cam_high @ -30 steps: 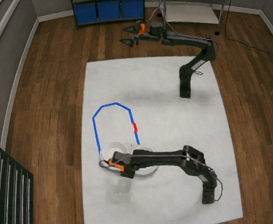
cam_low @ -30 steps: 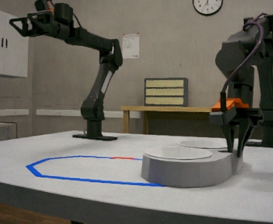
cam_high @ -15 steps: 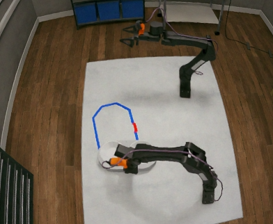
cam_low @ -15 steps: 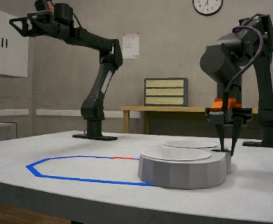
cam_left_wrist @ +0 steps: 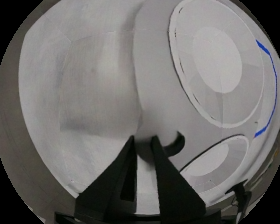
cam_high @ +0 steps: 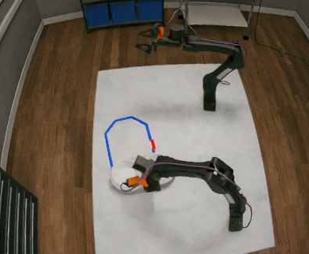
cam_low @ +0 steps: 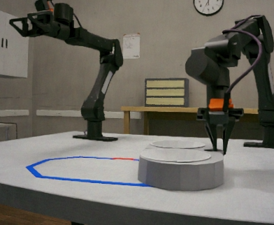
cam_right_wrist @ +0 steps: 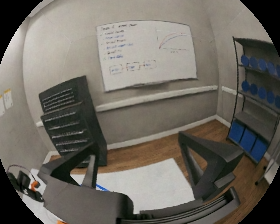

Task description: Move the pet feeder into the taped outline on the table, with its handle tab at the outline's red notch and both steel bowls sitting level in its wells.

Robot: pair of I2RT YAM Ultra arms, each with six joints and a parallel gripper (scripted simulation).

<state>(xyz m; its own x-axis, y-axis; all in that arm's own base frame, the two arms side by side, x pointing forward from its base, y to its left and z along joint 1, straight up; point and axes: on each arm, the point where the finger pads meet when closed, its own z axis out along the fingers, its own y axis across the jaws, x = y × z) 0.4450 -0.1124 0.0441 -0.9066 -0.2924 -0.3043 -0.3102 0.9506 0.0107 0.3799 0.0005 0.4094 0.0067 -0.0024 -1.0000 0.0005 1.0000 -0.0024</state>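
The grey pet feeder lies 1 cm ahead of my left hand, 8 cm to the right of it and 2 cm below it. The rest, counted from my left hand: blue tape outline (5 cm ahead, 23 cm to the right, 4 cm below); steel bowl (9 cm ahead, 9 cm to the right, 1 cm below).
Right now the grey pet feeder is 5 cm ahead of my right hand, 51 cm to the left of it and 39 cm below it. From my right hand the other things lie so: blue tape outline: 10 cm ahead, 36 cm to the left, 41 cm below; steel bowl: 13 cm ahead, 50 cm to the left, 38 cm below.
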